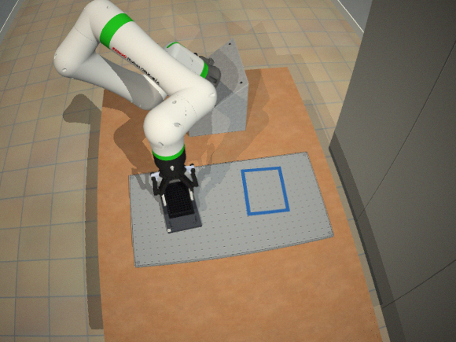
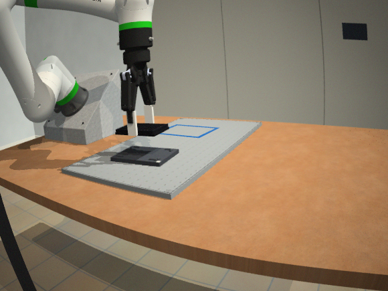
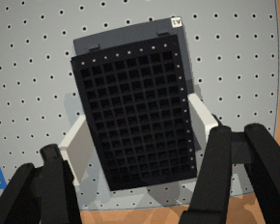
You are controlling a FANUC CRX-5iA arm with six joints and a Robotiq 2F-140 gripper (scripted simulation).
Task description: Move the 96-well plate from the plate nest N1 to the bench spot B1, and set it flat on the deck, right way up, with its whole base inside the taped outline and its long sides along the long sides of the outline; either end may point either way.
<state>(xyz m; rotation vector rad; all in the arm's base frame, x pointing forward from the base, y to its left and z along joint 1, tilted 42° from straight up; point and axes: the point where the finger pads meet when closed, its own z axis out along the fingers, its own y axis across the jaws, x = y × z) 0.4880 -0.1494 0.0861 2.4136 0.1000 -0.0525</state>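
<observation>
Now: the dark plate nest N1 100 mm below my hand. From my hand the other things lie so: black 96-well plate: 20 mm below.
</observation>
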